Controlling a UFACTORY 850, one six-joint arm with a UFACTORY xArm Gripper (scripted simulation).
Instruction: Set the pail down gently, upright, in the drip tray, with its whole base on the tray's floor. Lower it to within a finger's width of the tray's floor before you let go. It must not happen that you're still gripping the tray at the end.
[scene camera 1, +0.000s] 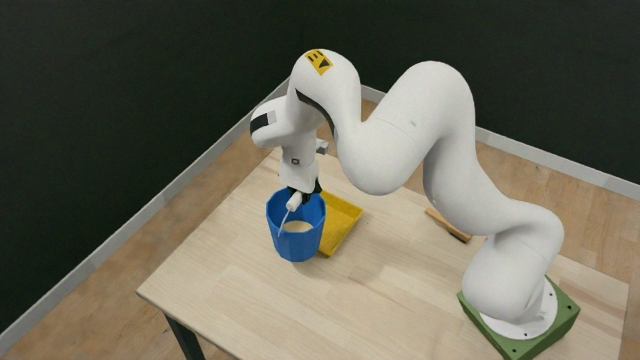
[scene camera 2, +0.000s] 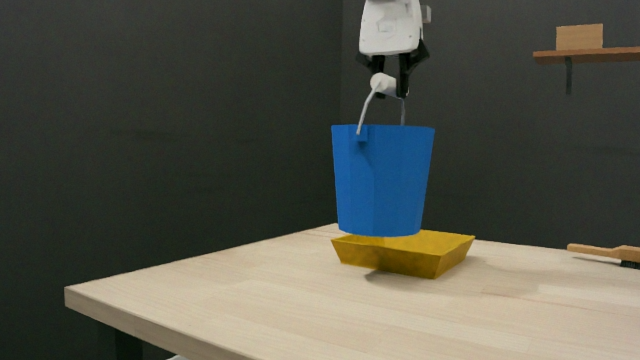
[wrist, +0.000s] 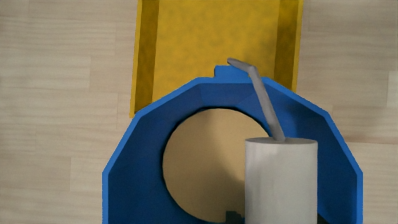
Note:
I see my gripper (scene camera 2: 390, 98), a blue pail (scene camera 2: 381, 175) and a yellow drip tray (scene camera 2: 447, 250).
The blue pail also shows in scene camera 1 (scene camera 1: 299, 240). The yellow drip tray is seen too in scene camera 1 (scene camera 1: 341, 215) and in the wrist view (wrist: 170, 50).

